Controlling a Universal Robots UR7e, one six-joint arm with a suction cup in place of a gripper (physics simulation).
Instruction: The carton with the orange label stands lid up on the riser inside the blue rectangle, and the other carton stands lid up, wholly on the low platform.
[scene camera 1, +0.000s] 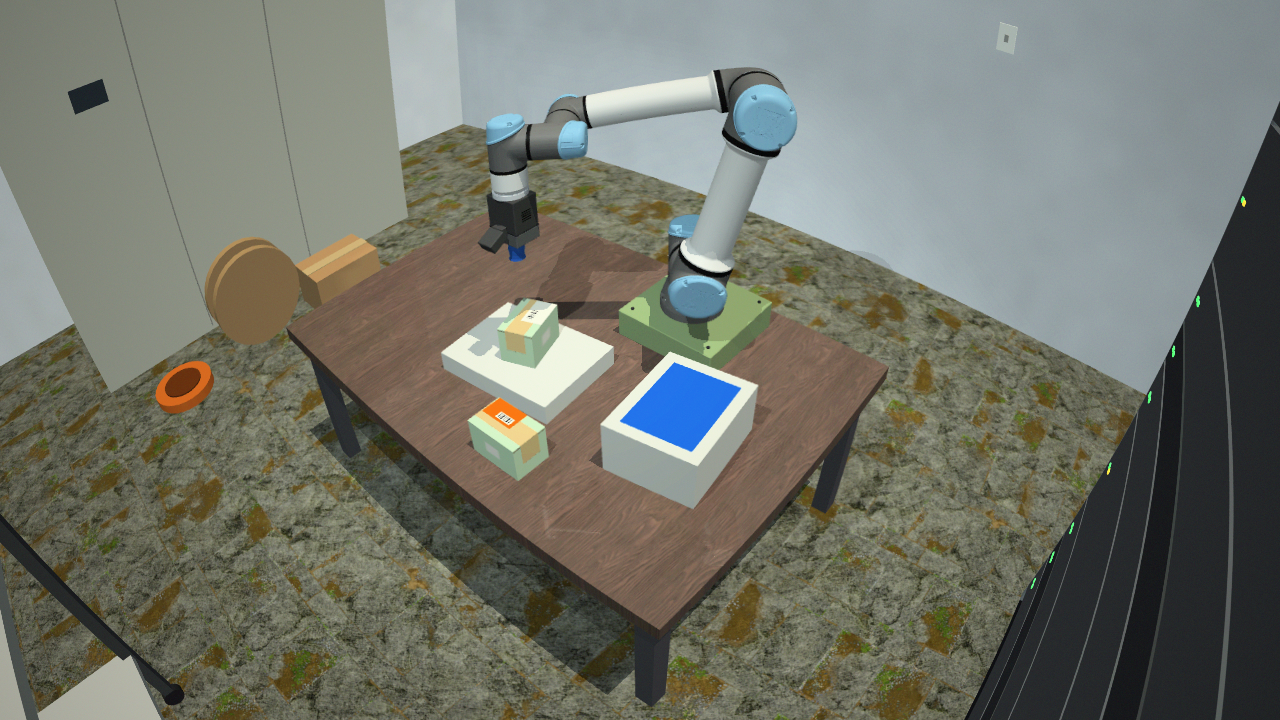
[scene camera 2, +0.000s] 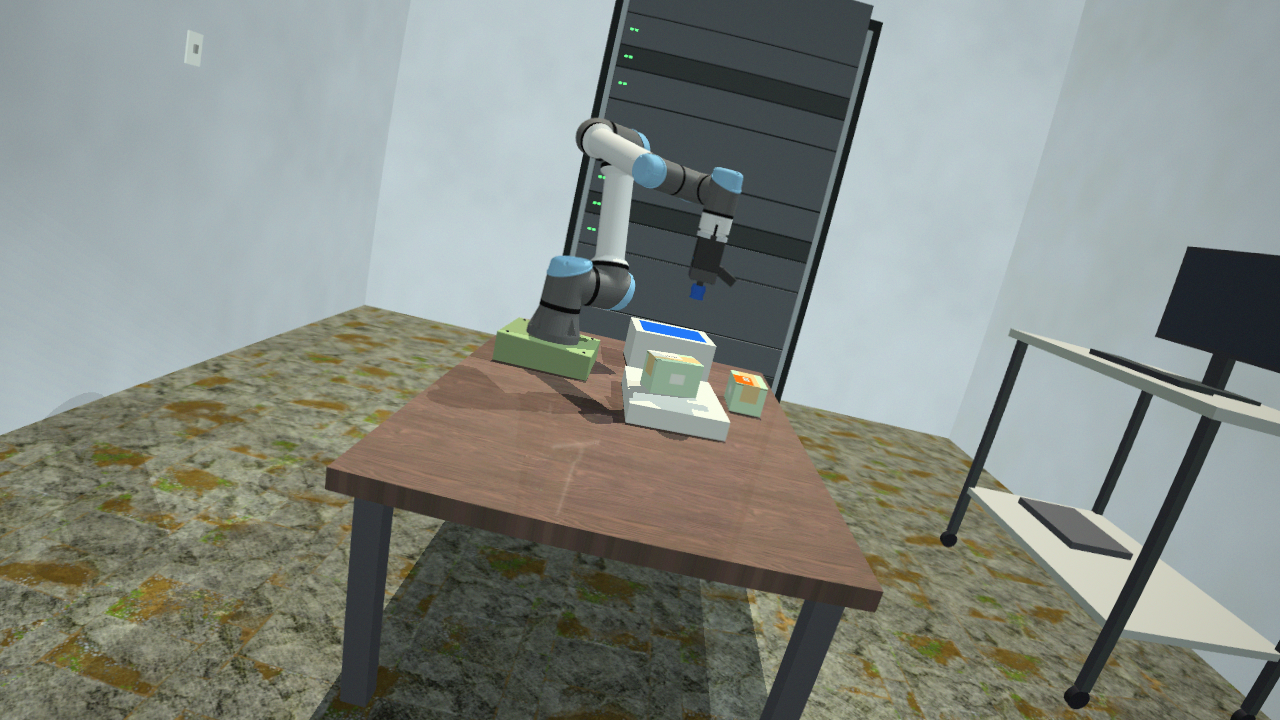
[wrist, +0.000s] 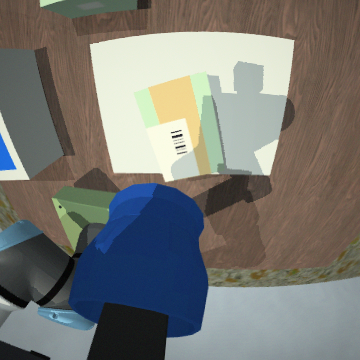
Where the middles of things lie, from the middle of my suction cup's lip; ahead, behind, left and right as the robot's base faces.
I see my suction cup 22 cm short of the carton with orange label (scene camera 1: 504, 435), 15 cm to the right of it and 26 cm above it. Also, from my suction cup: white riser with blue rectangle (scene camera 1: 675, 432) (1 cm ahead, 42 cm to the left, 24 cm below); then low white platform (scene camera 1: 575, 360) (1 cm to the right, 28 cm below).
